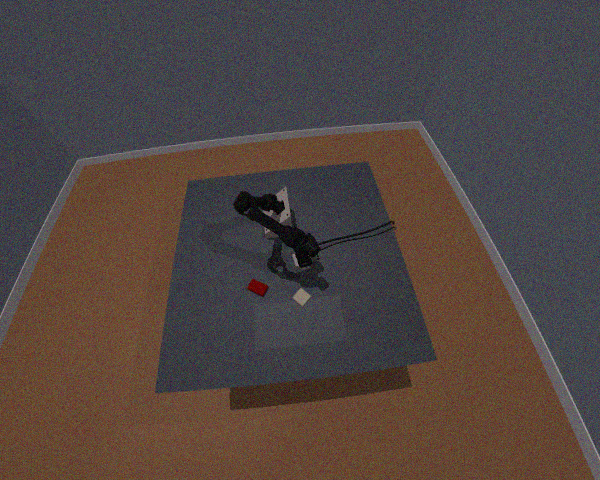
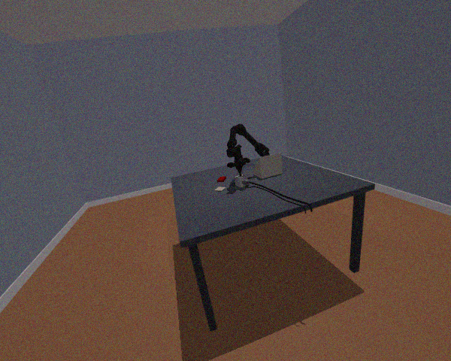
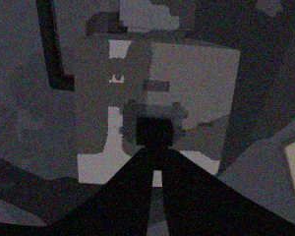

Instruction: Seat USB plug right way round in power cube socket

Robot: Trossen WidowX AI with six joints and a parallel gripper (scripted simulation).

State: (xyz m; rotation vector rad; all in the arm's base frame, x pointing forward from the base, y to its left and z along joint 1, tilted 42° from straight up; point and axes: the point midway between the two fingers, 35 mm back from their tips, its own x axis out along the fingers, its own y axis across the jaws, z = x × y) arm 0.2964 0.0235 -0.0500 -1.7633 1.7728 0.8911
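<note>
The dark USB plug is 20 mm below my gripper tip. Round my gripper tip: red block: 80 mm ahead, 250 mm to the right, 100 mm below; white block: 180 mm ahead, 30 mm to the right, 100 mm below.
</note>
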